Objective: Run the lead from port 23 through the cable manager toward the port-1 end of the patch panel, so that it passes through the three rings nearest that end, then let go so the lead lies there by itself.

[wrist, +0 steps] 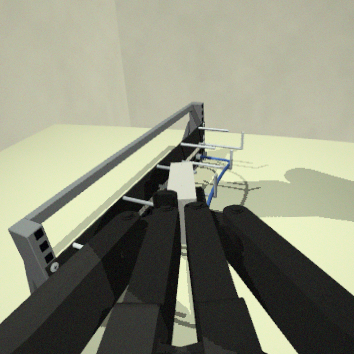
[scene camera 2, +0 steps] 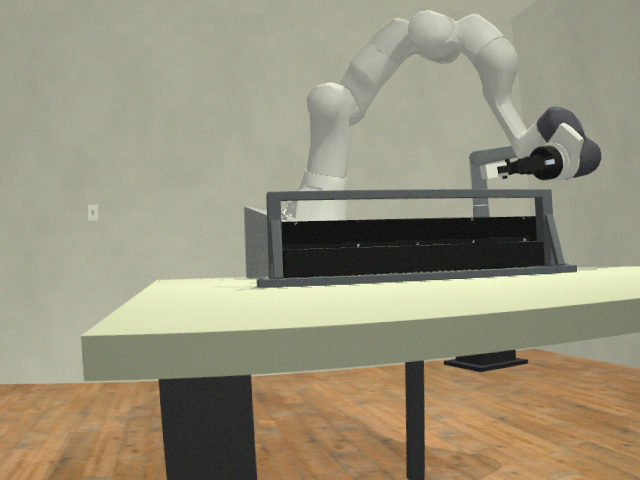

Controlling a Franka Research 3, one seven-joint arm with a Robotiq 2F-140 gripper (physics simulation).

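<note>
The grey rack frame (scene camera 2: pixel 404 194) (wrist: pixel 105 165) stands on the table and holds the black patch panel (scene camera 2: pixel 409 230) above the black cable manager (scene camera 2: pixel 409 259). In the wrist view grey ring rods (wrist: pixel 212 128) (wrist: pixel 138 201) stick out from the rack's front. The blue lead (wrist: pixel 219 173) leaves a far port, passes a far ring (wrist: pixel 232 156) and curves down towards my fingertips, where its near end is hidden. My gripper (wrist: pixel 182 179) (scene camera 2: pixel 501 170) is shut. It hovers above the rack's right end, pointing along the rack.
The pale green table (scene camera 2: pixel 318 305) (wrist: pixel 53 158) carries the rack. A grey box (scene camera 2: pixel 255 243) stands behind the rack's left end. A grey bracket post (scene camera 2: pixel 477 164) rises behind its right end, close to my gripper. The arm's shadow (wrist: pixel 309 189) falls on the table.
</note>
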